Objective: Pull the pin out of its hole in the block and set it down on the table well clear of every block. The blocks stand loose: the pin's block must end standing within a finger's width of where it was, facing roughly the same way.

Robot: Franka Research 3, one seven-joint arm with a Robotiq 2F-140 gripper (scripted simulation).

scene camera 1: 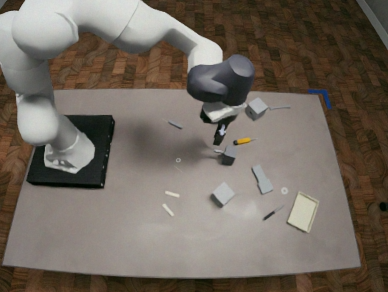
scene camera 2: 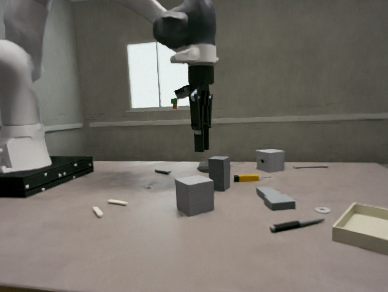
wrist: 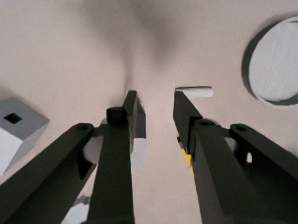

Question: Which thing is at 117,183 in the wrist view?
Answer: The gripper.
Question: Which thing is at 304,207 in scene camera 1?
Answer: A cream tray.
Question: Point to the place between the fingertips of the gripper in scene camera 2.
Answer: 202,150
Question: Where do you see a dark grey block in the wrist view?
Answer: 138,155
